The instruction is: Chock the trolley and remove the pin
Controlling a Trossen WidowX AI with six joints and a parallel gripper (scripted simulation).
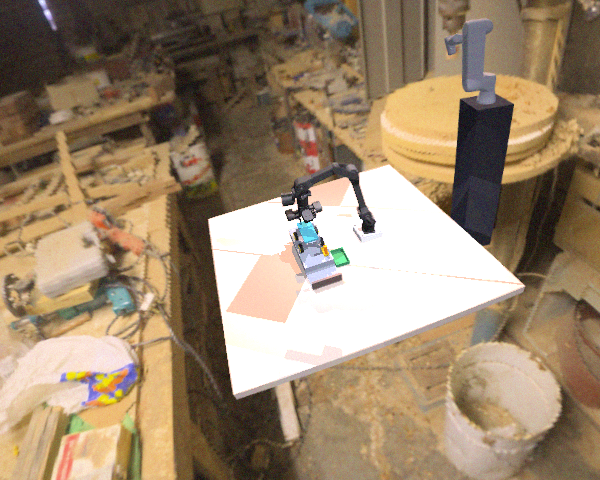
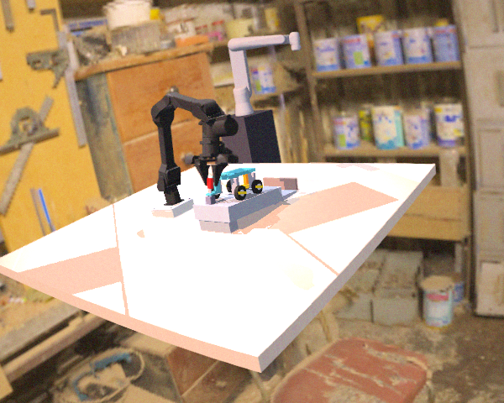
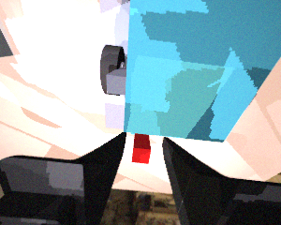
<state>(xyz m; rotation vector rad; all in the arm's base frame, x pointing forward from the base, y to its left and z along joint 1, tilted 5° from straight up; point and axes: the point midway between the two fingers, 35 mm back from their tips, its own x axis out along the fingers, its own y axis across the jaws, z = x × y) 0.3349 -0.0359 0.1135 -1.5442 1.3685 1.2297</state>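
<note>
The red-headed stop pin lies 10 mm below my gripper tip. Round my gripper tip: green tray (190 mm to the left, 150 mm below, 140 mm behind); grey ramp (110 mm to the left, 90 mm below); trolley (100 mm to the left, 30 mm below).
</note>
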